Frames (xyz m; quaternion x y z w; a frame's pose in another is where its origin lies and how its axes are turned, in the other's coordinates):
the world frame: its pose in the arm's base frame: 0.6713 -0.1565 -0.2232 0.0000 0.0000 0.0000 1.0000
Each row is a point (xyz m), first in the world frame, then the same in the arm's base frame.
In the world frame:
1: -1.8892 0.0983 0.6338
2: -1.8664 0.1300 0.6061
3: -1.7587 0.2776 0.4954
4: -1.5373 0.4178 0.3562
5: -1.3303 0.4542 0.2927
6: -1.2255 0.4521 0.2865
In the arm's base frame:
1: -1.2179 -0.0582 0.4106
2: -1.1951 -0.0265 0.3829
3: -1.0874 0.1211 0.2722
4: -0.8660 0.2613 0.1330
5: -0.6590 0.2977 0.0695
6: -0.5542 0.2956 0.0633

